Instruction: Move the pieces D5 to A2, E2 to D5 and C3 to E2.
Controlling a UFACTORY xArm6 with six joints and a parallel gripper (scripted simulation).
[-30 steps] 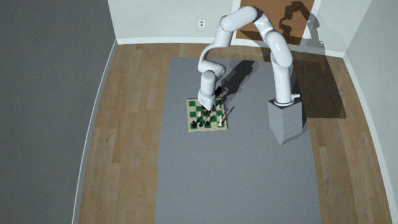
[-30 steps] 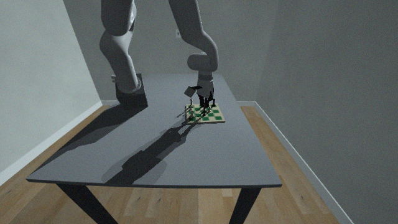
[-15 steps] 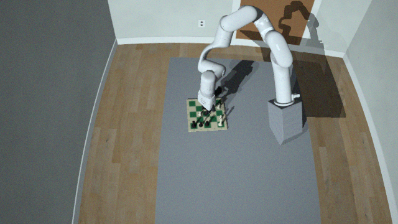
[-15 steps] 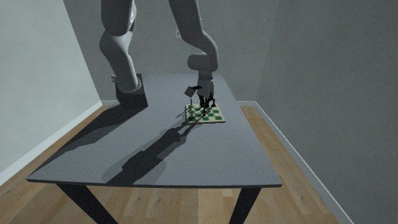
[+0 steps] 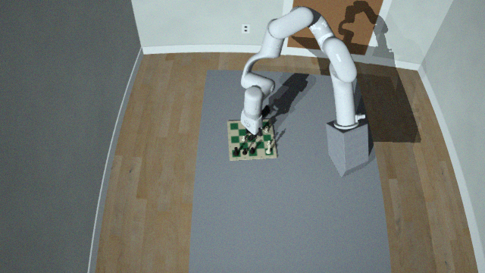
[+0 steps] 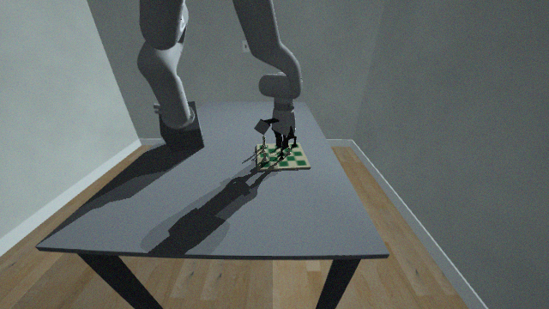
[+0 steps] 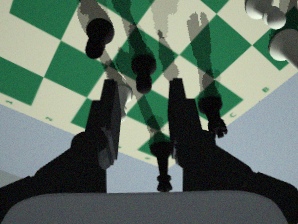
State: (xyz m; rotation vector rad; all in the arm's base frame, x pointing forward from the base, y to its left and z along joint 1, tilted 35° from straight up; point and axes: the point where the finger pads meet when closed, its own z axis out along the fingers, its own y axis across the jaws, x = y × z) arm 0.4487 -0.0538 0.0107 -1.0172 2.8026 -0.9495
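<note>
The chessboard is 60 mm below my hand.
</note>
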